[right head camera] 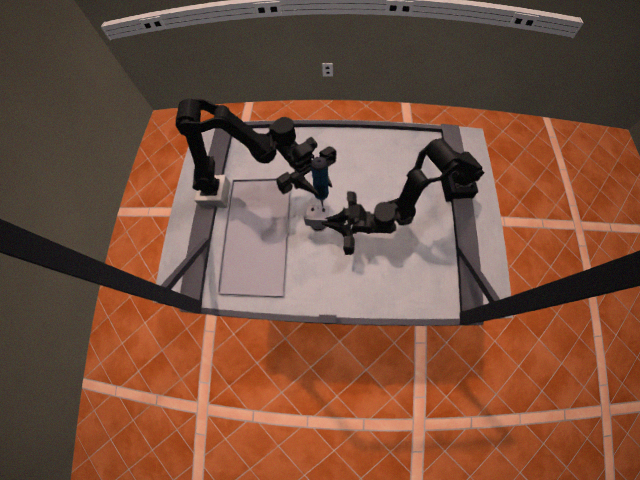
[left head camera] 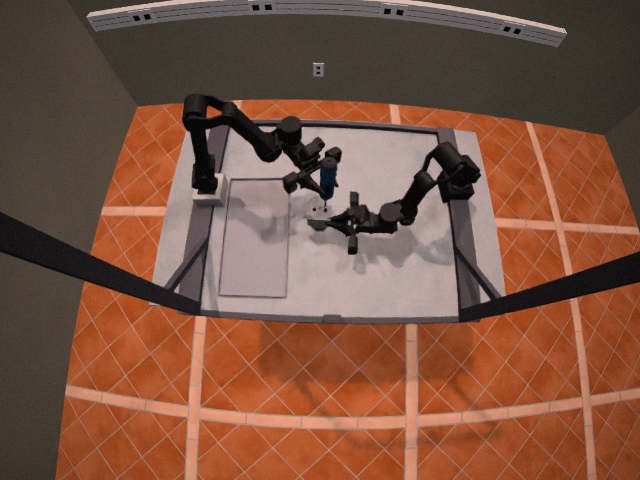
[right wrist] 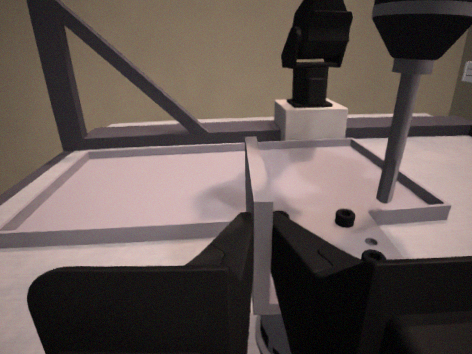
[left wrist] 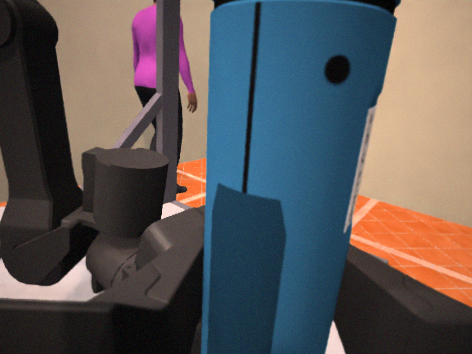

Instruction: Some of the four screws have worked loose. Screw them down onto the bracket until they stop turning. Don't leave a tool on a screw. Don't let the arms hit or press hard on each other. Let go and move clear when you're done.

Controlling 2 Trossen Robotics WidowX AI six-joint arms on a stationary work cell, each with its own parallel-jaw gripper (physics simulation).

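Frame: origin at the left arm's base, x ahead, y left, z up, level; millimetres.
Where they show: left gripper, between the fingertips: (right head camera: 325,190) (left head camera: 331,191) (left wrist: 263,240); right gripper, between the fingertips: (right head camera: 321,221) (left head camera: 324,221) (right wrist: 258,223); left arm's base, origin of its link: (right head camera: 209,187) (left head camera: 207,186) (right wrist: 308,103); right arm's base, origin of its link: (right head camera: 462,179) (left head camera: 458,181).
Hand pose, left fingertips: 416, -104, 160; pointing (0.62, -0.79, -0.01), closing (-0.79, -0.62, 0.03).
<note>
Things, the pixels of their top centre, and the offset from my left fingertips, as dx, dy, dz. "*": a spot on its surface instead.
- blue screwdriver, centre of its top: (right head camera: 318,162) (left head camera: 328,162) -12, +16, +116
- small dark hole, a spot on its surface: (right wrist: 371,241) * -32, +23, -157
- shallow rimmed tray, centre of its top: (right wrist: 224,171) (left head camera: 254,232) (right head camera: 254,232) -243, -47, -206
My left gripper (left head camera: 329,189) (right head camera: 323,189) (left wrist: 263,240) is shut on the blue screwdriver (left head camera: 328,174) (right head camera: 320,176) (left wrist: 300,125) (right wrist: 402,120), which is held nearly upright with its bit down. The bit is over the back part of the grey bracket (left head camera: 319,213) (right head camera: 315,214) (right wrist: 262,250); contact is unclear. My right gripper (left head camera: 329,221) (right head camera: 325,221) (right wrist: 258,223) is shut on the bracket's upright wall. In the right wrist view, one black screw (right wrist: 345,218) stands proud. Another black screw (right wrist: 373,257) is partly behind a finger, near a small dark hole (right wrist: 371,241). A third is mostly hidden.
A shallow rimmed tray (left head camera: 287,248) (right head camera: 284,248) (right wrist: 125,235) lies left of the bracket. The left arm's white base block (left head camera: 210,192) (right wrist: 312,122) stands behind it. The forearms come close around the bracket. A person in magenta (left wrist: 146,50) stands beyond a frame post (left wrist: 168,100).
</note>
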